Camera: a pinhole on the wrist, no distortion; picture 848 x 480 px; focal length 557.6 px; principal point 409.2 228.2 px. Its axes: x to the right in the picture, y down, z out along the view. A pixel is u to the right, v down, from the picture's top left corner.
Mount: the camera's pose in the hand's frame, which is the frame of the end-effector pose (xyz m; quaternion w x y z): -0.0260 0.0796 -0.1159 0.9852 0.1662 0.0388 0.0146
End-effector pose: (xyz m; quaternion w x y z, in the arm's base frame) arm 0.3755 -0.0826 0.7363 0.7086 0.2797 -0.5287 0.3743
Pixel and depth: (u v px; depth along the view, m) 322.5 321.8 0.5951
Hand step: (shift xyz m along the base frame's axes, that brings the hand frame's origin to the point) -0.2528 -0.4138 0.0692
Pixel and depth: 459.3 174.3 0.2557
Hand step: -0.0376 -0.1017 0.0501
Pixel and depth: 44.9 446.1 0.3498
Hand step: -0.2552 -0.2232 -0.1399
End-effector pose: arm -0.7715 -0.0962 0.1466 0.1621 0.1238 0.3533 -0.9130
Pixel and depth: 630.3 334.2 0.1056
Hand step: 0.0047 -0.0421 -0.0573
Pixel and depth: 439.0 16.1 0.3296
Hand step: -0.0915 -0.0068 0.1906
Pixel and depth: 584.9 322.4 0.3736
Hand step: -0.1298 -0.2108 0.1241
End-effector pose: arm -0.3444 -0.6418 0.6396 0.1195 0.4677 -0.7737 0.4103
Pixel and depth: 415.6 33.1 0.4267
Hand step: 0.2032 -0.2318 -0.0362
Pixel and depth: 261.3 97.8 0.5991
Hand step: 0.3629 -0.2829 -0.2051
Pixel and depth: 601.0 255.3 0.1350
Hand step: -0.0505 -0.0171 -0.0115
